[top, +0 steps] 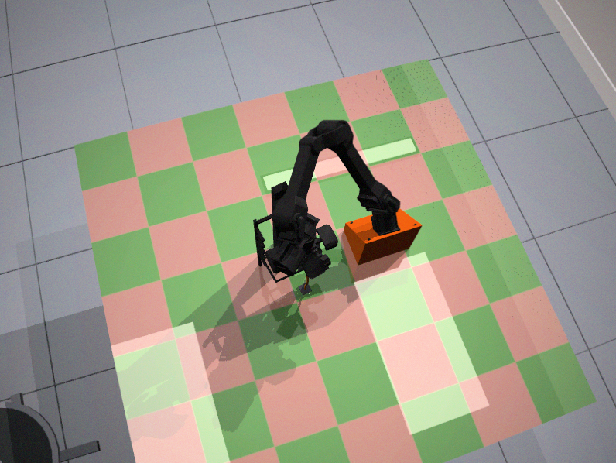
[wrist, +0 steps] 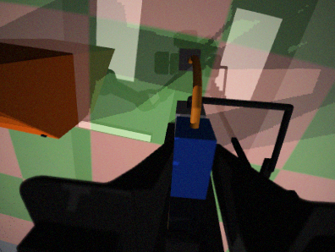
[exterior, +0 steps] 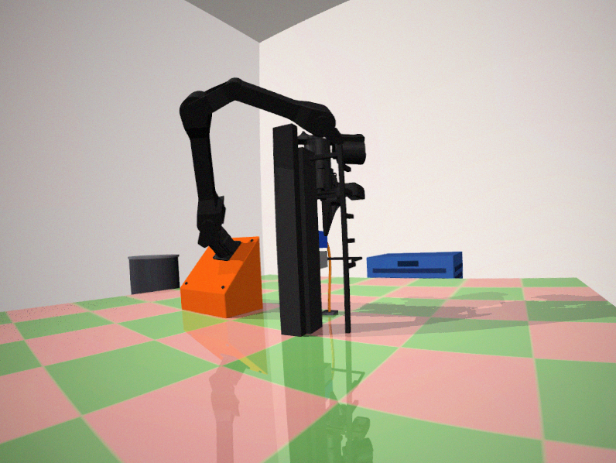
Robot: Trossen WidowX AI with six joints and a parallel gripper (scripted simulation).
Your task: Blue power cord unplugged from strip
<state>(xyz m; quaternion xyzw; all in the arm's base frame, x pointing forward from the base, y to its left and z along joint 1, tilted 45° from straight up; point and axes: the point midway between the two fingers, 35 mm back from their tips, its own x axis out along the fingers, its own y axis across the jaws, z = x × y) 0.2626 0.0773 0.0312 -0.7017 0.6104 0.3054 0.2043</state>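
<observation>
My gripper tip is now 1 cm short of the blue plug and 3 cm to the left of it.
</observation>
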